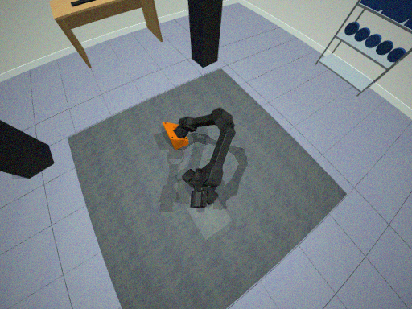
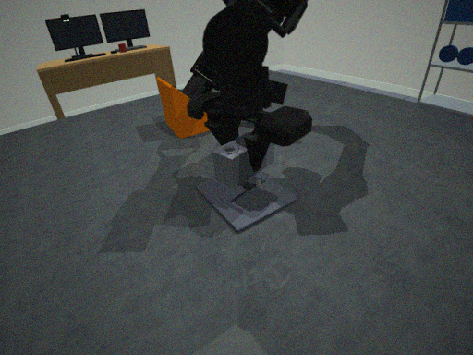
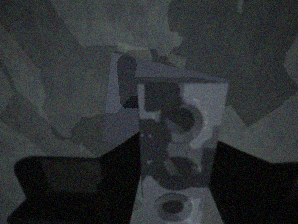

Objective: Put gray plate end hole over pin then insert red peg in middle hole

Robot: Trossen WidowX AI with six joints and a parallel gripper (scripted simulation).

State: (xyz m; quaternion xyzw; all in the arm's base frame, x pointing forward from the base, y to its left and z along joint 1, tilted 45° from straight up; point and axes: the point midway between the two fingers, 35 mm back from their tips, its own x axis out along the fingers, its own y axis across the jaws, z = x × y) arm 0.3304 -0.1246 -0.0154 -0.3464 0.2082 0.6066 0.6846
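My gripper tip is 10 mm past the flat square base, 10 mm to the right of it and 50 mm above it. Also, from my gripper tip: gray plate (30 mm above); then red peg (90 mm behind, 200 mm to the left, 20 mm below).
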